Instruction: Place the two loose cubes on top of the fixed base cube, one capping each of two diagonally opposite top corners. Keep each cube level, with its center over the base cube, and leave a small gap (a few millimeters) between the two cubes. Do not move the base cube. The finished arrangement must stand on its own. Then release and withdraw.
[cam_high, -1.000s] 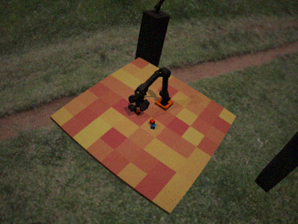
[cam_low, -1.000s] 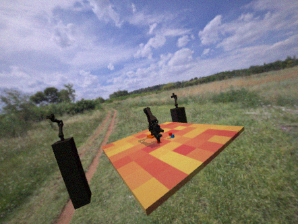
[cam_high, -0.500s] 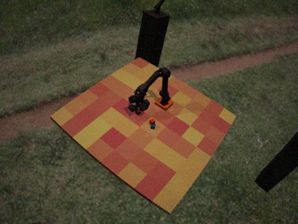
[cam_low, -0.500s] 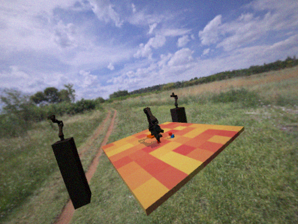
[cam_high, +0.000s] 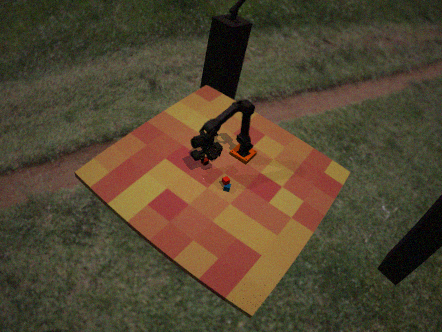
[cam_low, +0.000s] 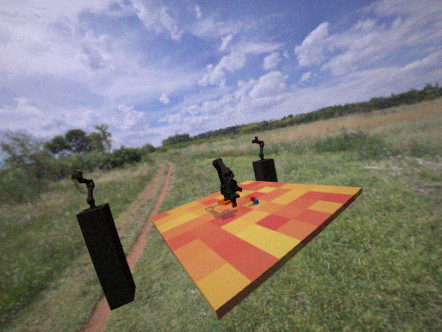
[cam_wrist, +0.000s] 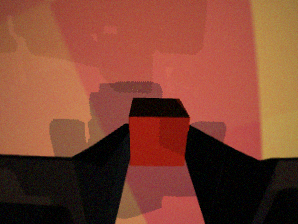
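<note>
The blue cube lies 200 mm to the left of my gripper tip, 50 mm below it and 10 mm behind it.
</note>
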